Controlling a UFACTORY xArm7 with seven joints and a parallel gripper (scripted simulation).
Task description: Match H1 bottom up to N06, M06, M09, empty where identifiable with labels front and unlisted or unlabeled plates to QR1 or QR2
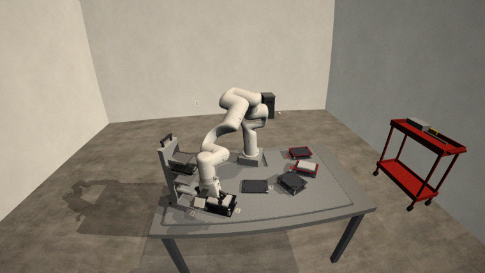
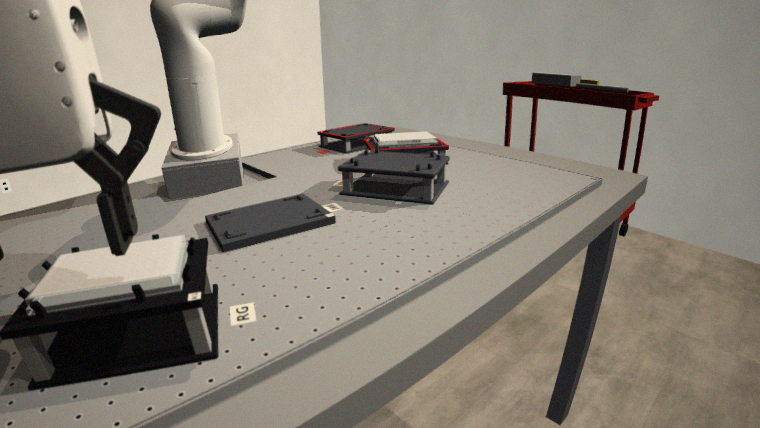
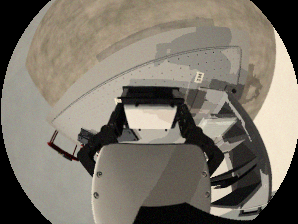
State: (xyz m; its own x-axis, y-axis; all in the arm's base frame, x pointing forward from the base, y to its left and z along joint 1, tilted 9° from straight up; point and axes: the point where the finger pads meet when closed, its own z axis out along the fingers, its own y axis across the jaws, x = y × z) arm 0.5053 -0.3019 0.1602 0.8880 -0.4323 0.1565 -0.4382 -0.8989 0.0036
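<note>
My hand is 80 mm past the black regrip nest RG, 40 mm to the right of it and 80 mm above it. From my hand the other things lie so: dark plate: 160 mm behind, 130 mm to the right, 120 mm above; plate hotel H1: 190 mm behind, 200 mm to the right, 60 mm above; RG label: 30 mm behind, 130 mm to the left, 130 mm below.
</note>
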